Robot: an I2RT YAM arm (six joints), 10 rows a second.
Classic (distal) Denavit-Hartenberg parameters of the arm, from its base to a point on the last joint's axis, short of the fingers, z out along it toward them. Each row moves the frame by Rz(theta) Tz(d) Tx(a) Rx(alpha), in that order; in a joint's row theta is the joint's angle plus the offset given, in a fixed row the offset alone. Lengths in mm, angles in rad.
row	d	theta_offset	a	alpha
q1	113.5	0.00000	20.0	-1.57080
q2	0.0	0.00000	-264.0	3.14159
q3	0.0	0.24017	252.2	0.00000
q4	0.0	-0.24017	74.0	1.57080
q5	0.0	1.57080	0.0	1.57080
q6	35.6	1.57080	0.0	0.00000
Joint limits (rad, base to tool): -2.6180..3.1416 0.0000..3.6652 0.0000..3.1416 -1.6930..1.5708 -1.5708..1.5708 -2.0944..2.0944
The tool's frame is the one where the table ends.
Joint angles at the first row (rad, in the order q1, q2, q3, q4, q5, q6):
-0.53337, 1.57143, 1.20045, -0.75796, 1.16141, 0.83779
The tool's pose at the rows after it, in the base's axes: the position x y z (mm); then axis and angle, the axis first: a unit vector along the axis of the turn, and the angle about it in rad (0 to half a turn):
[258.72, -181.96, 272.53, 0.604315, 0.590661, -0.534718, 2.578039]
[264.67, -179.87, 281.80, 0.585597, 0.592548, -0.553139, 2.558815]
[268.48, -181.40, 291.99, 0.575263, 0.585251, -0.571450, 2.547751]
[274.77, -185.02, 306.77, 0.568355, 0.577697, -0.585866, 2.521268]
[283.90, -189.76, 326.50, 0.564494, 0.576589, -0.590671, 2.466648]
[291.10, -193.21, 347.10, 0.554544, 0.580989, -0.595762, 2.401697]
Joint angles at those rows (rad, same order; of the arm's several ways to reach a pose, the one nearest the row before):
-0.50833, 1.56510, 1.20317, -0.65723, 1.18847, 0.70738
-0.49205, 1.55801, 1.21376, -0.59530, 1.22514, 0.61581
-0.48935, 1.55530, 1.23220, -0.54232, 1.26171, 0.53895
-0.48933, 1.55528, 1.26071, -0.45065, 1.28502, 0.43166
-0.48934, 1.55908, 1.29942, -0.31770, 1.27432, 0.29719
-0.48932, 1.55743, 1.32493, -0.15535, 1.24379, 0.13750

